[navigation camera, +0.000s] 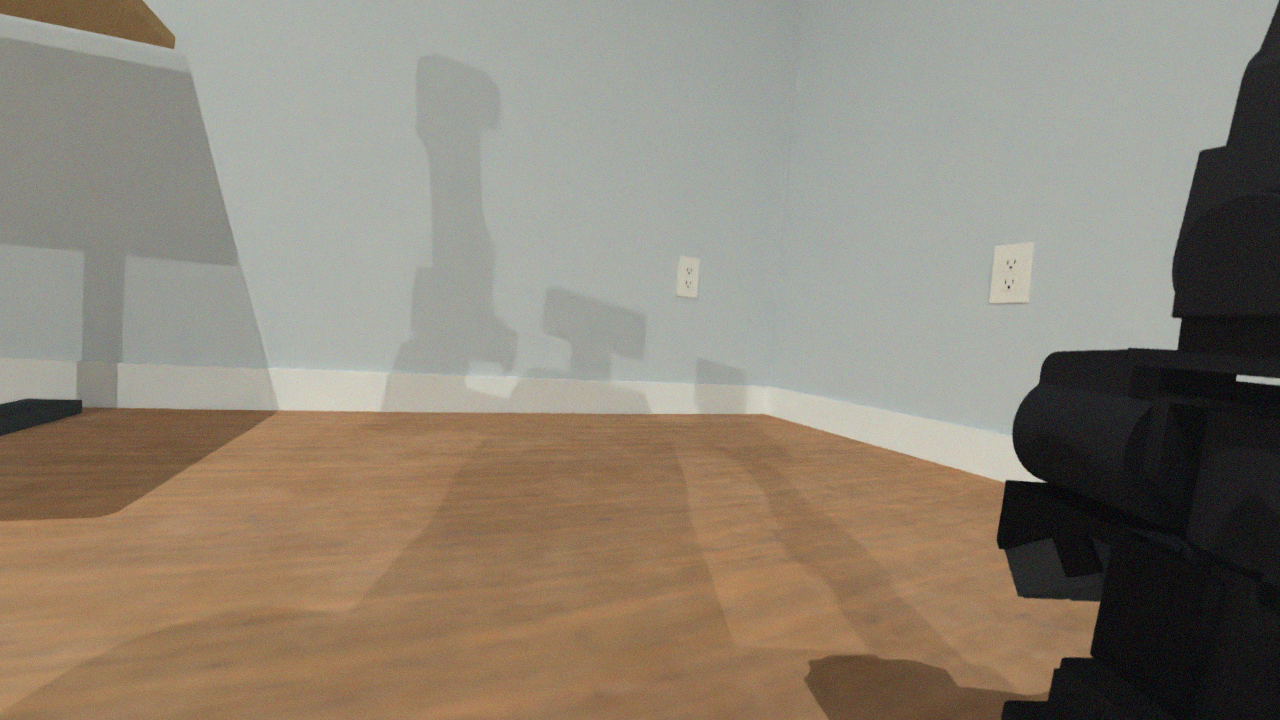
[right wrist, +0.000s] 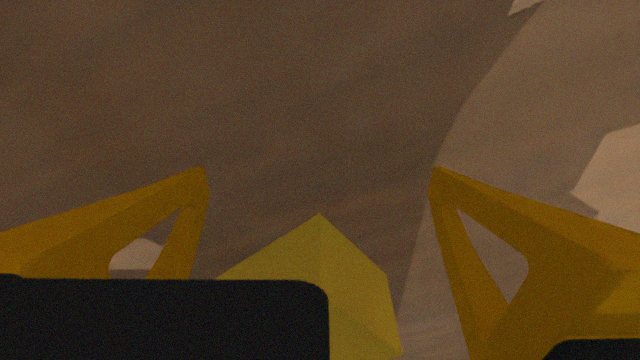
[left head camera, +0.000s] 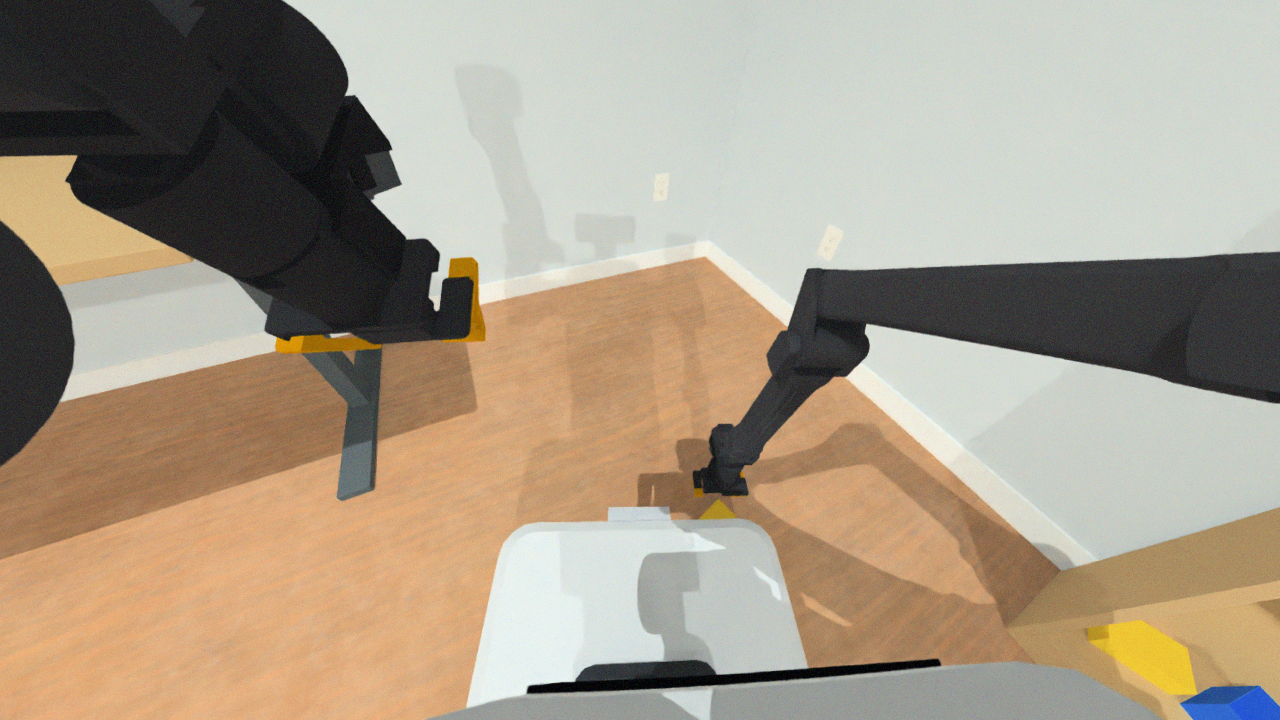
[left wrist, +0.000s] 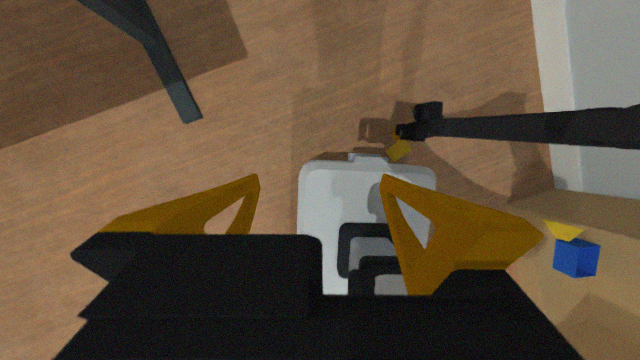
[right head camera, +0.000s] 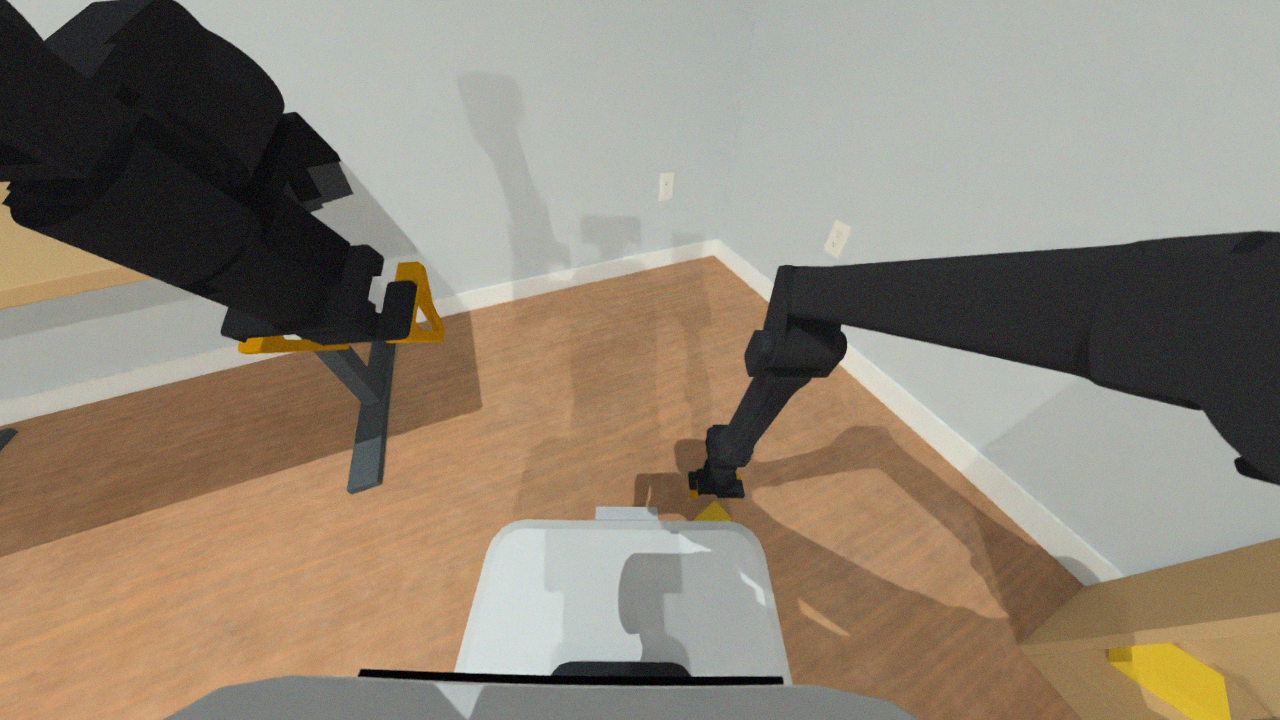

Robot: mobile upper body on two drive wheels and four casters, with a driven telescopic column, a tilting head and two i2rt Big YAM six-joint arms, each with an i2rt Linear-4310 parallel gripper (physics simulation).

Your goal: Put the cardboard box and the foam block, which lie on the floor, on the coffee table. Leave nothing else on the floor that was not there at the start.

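Places are measured from the left arm's base along level axes (x back, y right, z up), in centimetres.
Pixels of known places: left gripper, fingertip midpoint: (left head camera: 432, 338) (left wrist: 319, 180) (right head camera: 395, 338); right gripper, fingertip midpoint: (right wrist: 318, 179) (left head camera: 713, 494) (left wrist: 401, 134) (right head camera: 710, 495).
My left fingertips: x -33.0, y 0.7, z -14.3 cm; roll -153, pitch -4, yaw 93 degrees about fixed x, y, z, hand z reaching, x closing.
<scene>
Ahead of a thing's pixels: the offset from my left fingertips to its middle. "pt": to the spot under its first point. Level surfaces: height alone.
A yellow block @[dx -5.6, dy +42.8, dz -69.3 cm] (left head camera: 716, 511) (right head camera: 713, 512) (left wrist: 399, 150) (right wrist: 355, 300), probably the foam block, is on the floor at the front edge of the robot's white base, which partly hides it in the head views. My right gripper (left head camera: 719, 488) (right head camera: 716, 488) (left wrist: 401, 134) (right wrist: 318, 179) is open and empty, low beside this block. In the right wrist view the block shows low between the open fingers, partly hidden by the gripper body. My left gripper (left head camera: 380, 342) (right head camera: 341, 344) (left wrist: 319, 180) is open, empty and high above the floor. I cannot identify the cardboard box with certainty.
A tan wood-coloured piece @[pt dx +13.2, dy +127.8, dz -44.8 cm] (left head camera: 1163, 555) (right head camera: 1172, 586) (left wrist: 590, 205) at the lower right bears a yellow piece @[dx +26.3, dy +125.1, dz -59.3 cm] (left head camera: 1150, 653) (right head camera: 1172, 676) (left wrist: 564, 230) and a blue block @[dx +43.0, dy +134.0, dz -57.8 cm] (left head camera: 1230, 707) (left wrist: 575, 257). A light-wood tabletop @[dz +0.4 cm] (left head camera: 80, 214) with grey legs (left head camera: 359, 438) (right head camera: 368, 443) stands left. Walls meet behind.
</scene>
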